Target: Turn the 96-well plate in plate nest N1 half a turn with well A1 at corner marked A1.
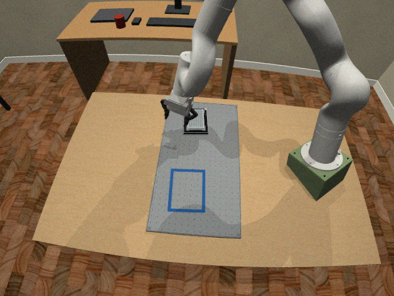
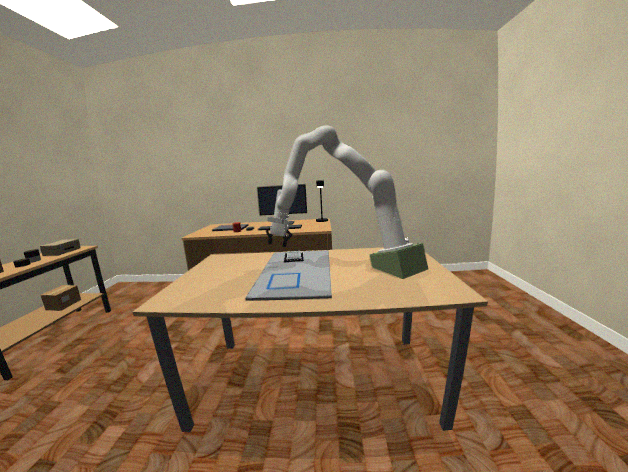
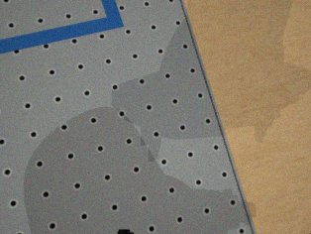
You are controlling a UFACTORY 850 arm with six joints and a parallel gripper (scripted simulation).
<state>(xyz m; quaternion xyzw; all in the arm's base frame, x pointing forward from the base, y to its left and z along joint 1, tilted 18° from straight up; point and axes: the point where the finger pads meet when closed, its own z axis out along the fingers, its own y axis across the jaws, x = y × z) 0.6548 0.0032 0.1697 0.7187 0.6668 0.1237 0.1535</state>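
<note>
Now: the 96-well plate 100 mm to the right of my hand, 100 mm below it and 70 mm behind it. Also, from my hand: plate nest (110 mm below, 100 mm to the right, 70 mm behind).
</note>
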